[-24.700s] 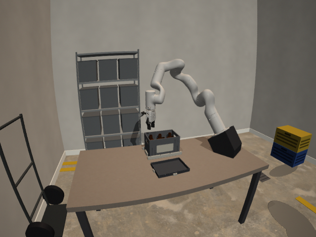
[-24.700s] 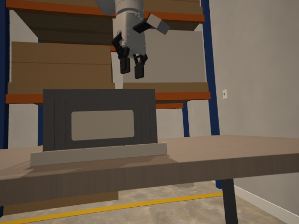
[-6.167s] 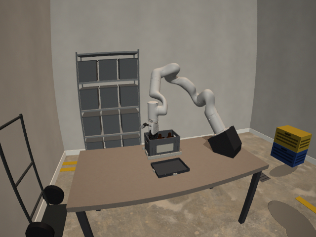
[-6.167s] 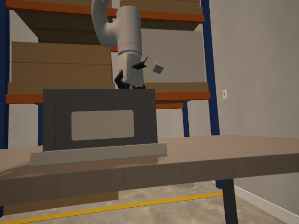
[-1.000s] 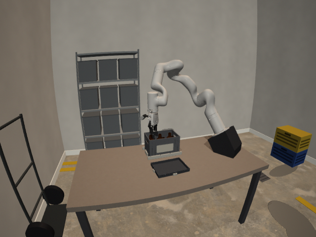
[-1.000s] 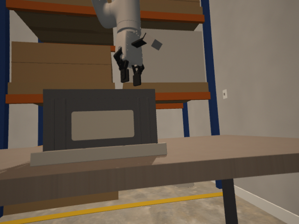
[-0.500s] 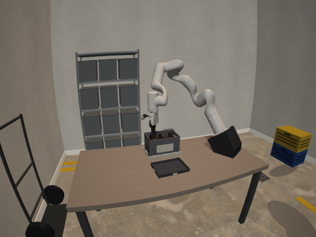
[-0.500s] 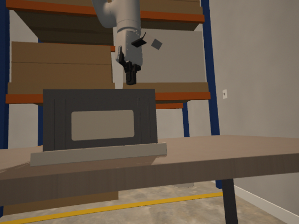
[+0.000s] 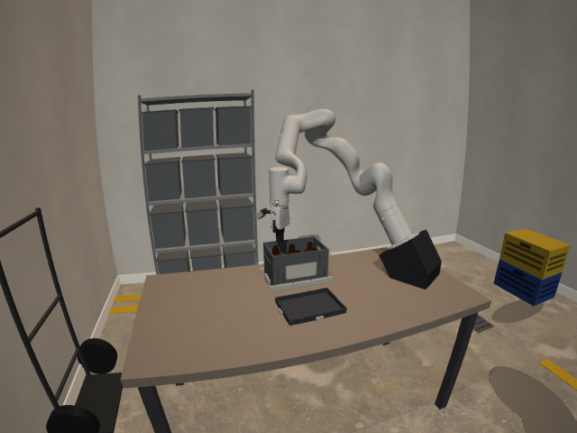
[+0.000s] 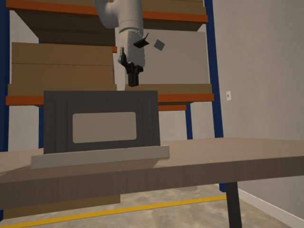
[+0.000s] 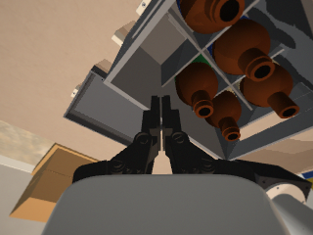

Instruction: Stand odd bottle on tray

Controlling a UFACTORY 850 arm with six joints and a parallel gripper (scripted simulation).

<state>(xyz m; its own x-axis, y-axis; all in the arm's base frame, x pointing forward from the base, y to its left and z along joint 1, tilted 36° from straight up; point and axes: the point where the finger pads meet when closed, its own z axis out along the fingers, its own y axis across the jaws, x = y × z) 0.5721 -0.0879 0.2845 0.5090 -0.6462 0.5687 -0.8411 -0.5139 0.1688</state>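
The bottle is 200 mm behind my hand, 160 mm below it and 40 mm to the right of it. Round my hand: black tray: 250 mm to the left, 230 mm below; dark grey crate: 160 mm below, 100 mm behind, 20 mm to the right.
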